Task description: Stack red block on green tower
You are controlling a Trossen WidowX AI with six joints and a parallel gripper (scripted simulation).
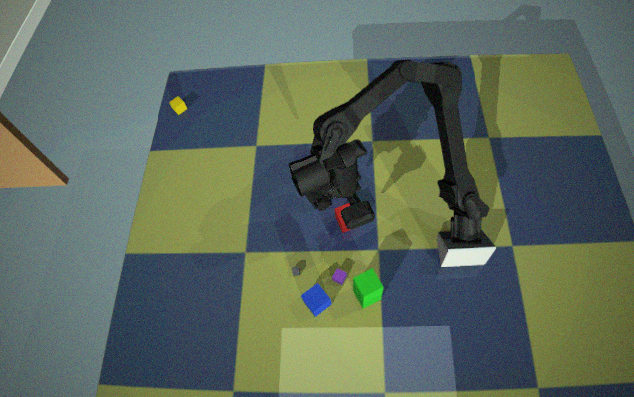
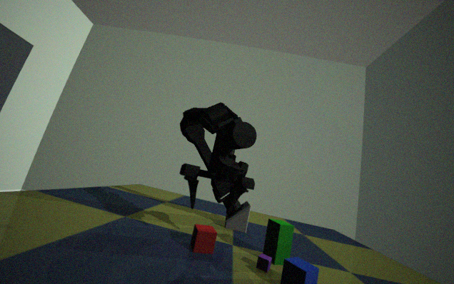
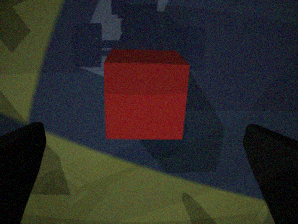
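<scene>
My gripper tip is now 6 cm above the red block. From my gripper tip the other things lie so: small purple block (15 cm to the left, 8 cm below); then small grey block (14 cm to the left, 10 cm ahead, 8 cm below); then blue block (21 cm to the left, 6 cm below, 4 cm ahead).
</scene>
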